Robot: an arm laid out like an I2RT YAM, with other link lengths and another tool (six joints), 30 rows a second.
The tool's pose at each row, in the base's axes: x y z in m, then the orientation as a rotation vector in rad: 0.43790 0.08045 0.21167 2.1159 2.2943 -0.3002; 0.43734 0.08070 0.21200 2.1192 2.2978 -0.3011; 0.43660 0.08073 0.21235 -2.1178 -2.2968 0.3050; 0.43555 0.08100 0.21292 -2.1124 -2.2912 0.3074; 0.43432 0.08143 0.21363 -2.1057 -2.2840 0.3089; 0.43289 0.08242 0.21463 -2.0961 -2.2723 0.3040; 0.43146 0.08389 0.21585 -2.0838 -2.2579 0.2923; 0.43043 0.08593 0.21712 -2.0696 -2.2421 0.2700; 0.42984 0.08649 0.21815 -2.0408 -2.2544 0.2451
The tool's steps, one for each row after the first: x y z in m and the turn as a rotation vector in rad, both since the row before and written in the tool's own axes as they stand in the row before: 0.00025 -0.00058 -0.00029 0.0035 0.0034 -0.0004; 0.00005 -0.00078 -0.00025 0.0045 0.0011 -0.0006; 0.00029 -0.00110 -0.00046 0.0065 0.0041 -0.0008; 0.00045 -0.00129 -0.00058 0.0077 0.0060 -0.0010; 0.00099 -0.00150 -0.00090 0.0089 0.0129 -0.0010; 0.00145 -0.00151 -0.00115 0.0088 0.0189 -0.0016; 0.00200 -0.00109 -0.00128 0.0060 0.0259 -0.0024; 0.00054 -0.00072 -0.00095 -0.0037 0.0179 -0.0209
